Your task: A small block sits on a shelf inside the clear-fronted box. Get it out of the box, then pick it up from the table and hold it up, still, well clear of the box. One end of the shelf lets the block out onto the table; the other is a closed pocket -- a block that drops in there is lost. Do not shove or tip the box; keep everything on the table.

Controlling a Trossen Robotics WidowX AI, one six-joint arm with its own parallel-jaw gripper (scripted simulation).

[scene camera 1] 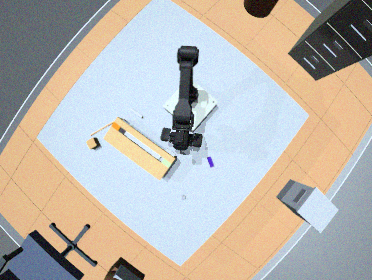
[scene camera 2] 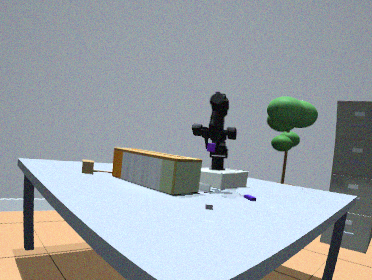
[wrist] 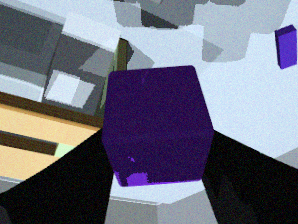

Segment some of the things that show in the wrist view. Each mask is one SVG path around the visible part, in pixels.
The gripper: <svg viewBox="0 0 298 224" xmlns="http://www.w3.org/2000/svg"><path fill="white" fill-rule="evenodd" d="M214 129L212 148L210 148L208 163L206 163L201 183L204 185L210 204L213 206L213 214L216 216L218 224L298 224L298 169L291 167L289 164L283 164L281 161L275 160L274 157L263 155L263 153L255 151L249 145L238 143L238 141L230 139L230 137L222 135L222 133ZM104 127L100 131L93 133L88 139L82 141L76 148L72 148L71 151L65 153L55 163L41 169L37 175L32 175L29 179L24 180L24 183L13 186L7 192L1 192L0 224L105 224L106 213L108 213L106 208L108 208L110 190L112 190L114 171L112 165L110 165L108 155L106 155L104 144L102 144L102 128Z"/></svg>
A purple block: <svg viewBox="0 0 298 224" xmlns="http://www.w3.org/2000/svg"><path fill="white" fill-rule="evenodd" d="M193 65L132 69L132 71L109 73L104 128L102 128L102 144L104 144L106 155L108 155L110 165L113 167L114 175L116 175L120 186L190 183L190 181L201 181L202 177L204 177L206 163L208 163L210 148L212 148L214 139L214 127L208 105L206 105L204 92L202 92L200 80L198 80L196 68Z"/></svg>
